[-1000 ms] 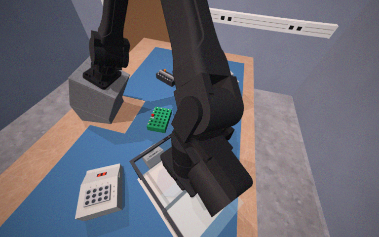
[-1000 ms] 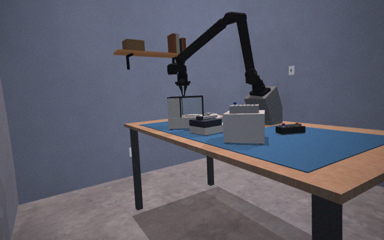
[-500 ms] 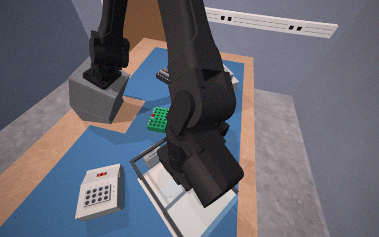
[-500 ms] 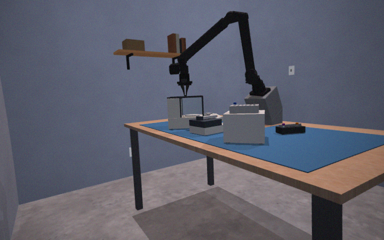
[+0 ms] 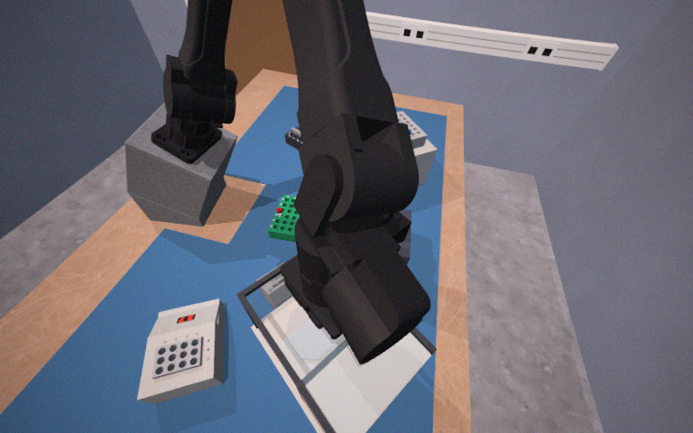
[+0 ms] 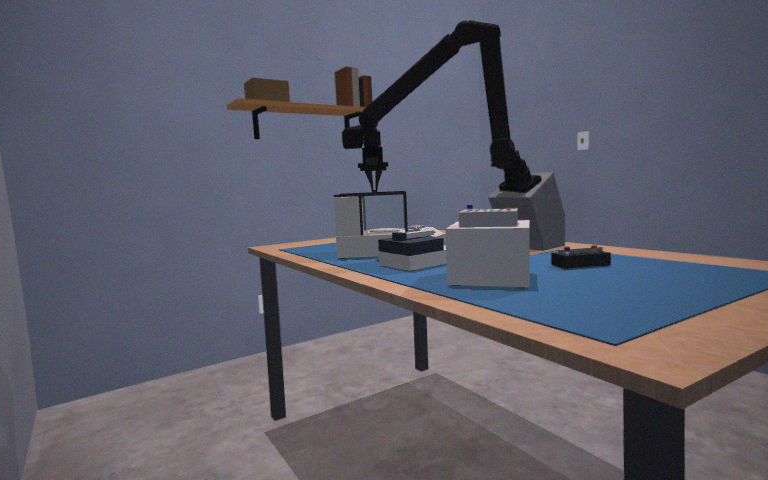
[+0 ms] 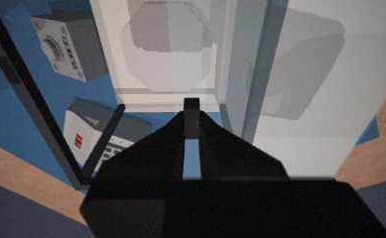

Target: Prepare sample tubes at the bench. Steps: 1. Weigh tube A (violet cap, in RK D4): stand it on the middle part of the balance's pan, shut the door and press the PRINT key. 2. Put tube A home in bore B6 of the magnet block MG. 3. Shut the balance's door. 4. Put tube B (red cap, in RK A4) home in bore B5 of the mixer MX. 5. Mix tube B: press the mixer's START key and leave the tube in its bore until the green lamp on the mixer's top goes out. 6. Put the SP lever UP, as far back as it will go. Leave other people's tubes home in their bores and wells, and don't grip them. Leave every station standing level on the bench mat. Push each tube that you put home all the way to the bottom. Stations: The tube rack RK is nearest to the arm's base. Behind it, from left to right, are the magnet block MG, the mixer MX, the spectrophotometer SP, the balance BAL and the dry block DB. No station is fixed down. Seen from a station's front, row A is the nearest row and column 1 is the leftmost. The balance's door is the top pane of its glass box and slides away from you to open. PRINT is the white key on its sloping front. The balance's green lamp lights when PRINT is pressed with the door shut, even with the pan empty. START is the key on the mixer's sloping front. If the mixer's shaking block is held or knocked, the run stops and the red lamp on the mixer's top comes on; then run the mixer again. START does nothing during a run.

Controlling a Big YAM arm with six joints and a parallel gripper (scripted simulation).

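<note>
My gripper is now 150 mm past the white print key, 90 mm to the right of it and 150 mm above it. Also, from my hand: dry block DB: 250 mm behind, 80 mm to the right, 190 mm below; SP lever: 10 mm ahead, 280 mm to the left, 130 mm below; balance door: 30 mm ahead, 10 mm to the right, 10 mm below.
</note>
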